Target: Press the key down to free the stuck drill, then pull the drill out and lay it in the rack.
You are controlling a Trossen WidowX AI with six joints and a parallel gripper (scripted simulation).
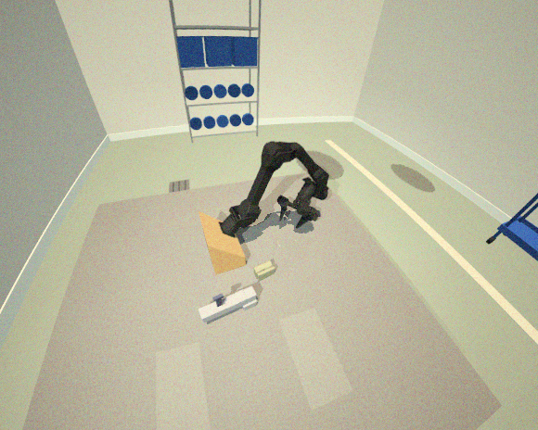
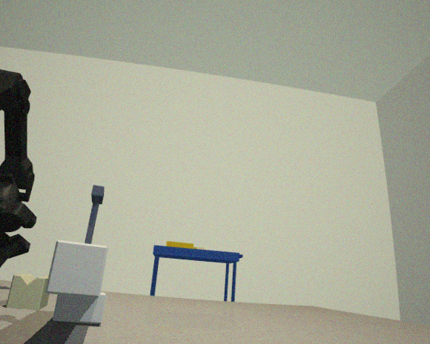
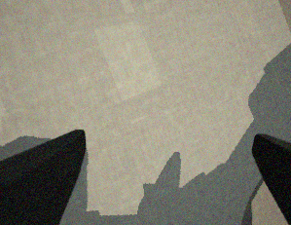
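The drill is 37 cm to the right of my gripper tip, 25 cm ahead of it and 5 cm above it. Also, from my gripper tip: housing 34 cm to the right, 25 cm ahead; then rack block 18 cm to the right, 16 cm ahead, 3 cm below.
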